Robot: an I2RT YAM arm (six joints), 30 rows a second.
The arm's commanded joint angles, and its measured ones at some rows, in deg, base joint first. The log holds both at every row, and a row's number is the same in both.
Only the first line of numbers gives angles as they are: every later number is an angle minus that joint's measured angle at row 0.
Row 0, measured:
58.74, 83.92, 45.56, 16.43, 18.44, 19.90
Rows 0 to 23, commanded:
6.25, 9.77, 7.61, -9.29, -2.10, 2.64
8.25, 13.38, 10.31, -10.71, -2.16, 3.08
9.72, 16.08, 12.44, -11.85, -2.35, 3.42
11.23, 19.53, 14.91, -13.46, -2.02, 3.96
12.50, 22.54, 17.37, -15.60, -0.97, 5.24
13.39, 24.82, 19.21, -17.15, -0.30, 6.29
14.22, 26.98, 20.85, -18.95, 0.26, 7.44
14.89, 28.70, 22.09, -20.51, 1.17, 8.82
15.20, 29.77, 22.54, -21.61, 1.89, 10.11
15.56, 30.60, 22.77, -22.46, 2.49, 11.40
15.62, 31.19, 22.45, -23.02, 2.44, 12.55
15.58, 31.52, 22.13, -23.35, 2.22, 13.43
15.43, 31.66, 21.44, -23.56, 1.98, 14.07
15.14, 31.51, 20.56, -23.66, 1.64, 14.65
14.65, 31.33, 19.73, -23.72, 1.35, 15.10
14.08, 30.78, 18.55, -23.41, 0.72, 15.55
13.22, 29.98, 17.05, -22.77, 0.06, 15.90
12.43, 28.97, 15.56, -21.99, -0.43, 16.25
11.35, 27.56, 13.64, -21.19, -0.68, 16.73
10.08, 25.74, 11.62, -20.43, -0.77, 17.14
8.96, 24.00, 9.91, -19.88, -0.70, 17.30
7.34, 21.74, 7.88, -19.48, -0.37, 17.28
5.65, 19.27, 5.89, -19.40, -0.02, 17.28
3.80, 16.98, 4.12, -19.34, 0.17, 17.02
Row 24, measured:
6.49, 20.61, 7.37, -15.61, 0.19, 15.43
